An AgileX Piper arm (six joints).
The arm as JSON. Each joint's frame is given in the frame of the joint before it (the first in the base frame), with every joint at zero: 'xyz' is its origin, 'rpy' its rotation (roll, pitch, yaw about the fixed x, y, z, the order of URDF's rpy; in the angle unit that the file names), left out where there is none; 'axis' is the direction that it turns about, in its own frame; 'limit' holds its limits. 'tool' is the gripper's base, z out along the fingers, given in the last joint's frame.
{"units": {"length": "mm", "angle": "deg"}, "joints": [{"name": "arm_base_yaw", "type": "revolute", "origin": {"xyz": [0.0, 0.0, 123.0]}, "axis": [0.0, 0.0, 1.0], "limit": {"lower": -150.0, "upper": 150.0}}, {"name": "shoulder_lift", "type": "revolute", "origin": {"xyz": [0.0, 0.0, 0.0], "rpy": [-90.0, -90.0, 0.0]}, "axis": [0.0, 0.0, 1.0], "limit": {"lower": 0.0, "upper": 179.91}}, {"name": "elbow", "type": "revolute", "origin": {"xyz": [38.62, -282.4, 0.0]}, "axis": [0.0, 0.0, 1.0], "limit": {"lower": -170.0, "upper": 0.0}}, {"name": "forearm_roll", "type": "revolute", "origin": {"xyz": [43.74, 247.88, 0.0], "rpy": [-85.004, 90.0, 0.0]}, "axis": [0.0, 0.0, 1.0], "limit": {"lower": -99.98, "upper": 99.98}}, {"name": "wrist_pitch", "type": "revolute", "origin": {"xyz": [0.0, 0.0, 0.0], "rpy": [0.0, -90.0, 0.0]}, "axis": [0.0, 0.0, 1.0], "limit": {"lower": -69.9, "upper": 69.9}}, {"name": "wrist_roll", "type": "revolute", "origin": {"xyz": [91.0, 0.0, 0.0], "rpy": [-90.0, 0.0, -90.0]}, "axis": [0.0, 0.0, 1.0], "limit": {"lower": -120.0, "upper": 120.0}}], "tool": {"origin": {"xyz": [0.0, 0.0, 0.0], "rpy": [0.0, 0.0, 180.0]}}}
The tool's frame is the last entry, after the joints.
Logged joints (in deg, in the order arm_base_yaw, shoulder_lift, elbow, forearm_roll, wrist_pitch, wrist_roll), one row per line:
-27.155 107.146 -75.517 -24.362 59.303 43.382
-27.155 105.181 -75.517 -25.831 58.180 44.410
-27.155 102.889 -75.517 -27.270 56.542 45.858
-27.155 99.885 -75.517 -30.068 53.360 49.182
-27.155 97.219 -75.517 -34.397 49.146 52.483
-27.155 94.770 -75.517 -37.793 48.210 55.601
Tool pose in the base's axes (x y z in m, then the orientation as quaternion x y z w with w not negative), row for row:
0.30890 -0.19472 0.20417 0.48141 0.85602 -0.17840 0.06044
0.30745 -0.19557 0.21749 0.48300 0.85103 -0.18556 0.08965
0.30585 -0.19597 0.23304 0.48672 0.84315 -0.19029 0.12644
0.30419 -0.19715 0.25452 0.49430 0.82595 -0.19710 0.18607
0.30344 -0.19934 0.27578 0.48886 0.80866 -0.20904 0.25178
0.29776 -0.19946 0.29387 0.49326 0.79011 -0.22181 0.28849
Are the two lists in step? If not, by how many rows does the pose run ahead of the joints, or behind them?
They are in step.
